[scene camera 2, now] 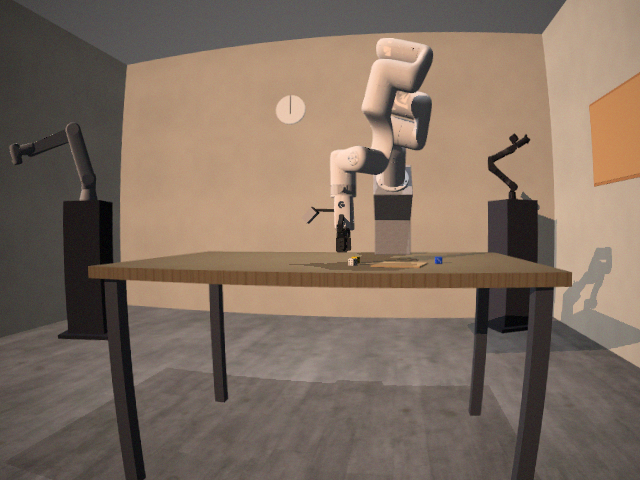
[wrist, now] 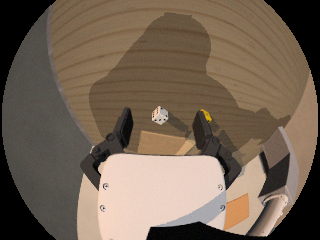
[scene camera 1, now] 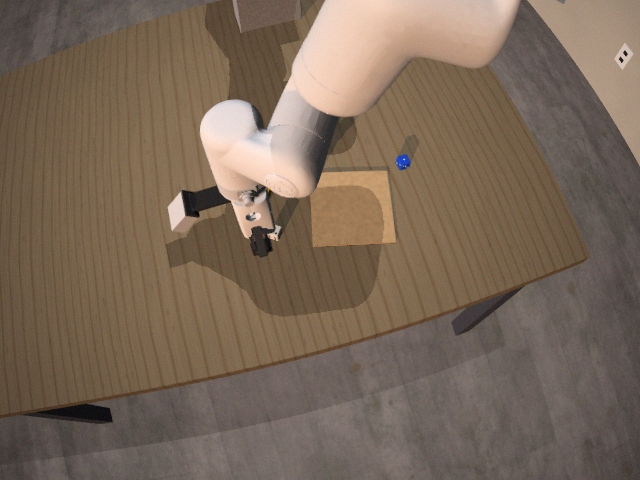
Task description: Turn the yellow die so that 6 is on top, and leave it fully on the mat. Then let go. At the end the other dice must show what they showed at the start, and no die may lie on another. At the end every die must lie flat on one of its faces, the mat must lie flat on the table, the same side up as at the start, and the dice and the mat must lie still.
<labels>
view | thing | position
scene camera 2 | my gripper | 343, 251
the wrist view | my gripper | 163, 116
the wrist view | tan mat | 150, 143
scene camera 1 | tan mat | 347, 208
</labels>
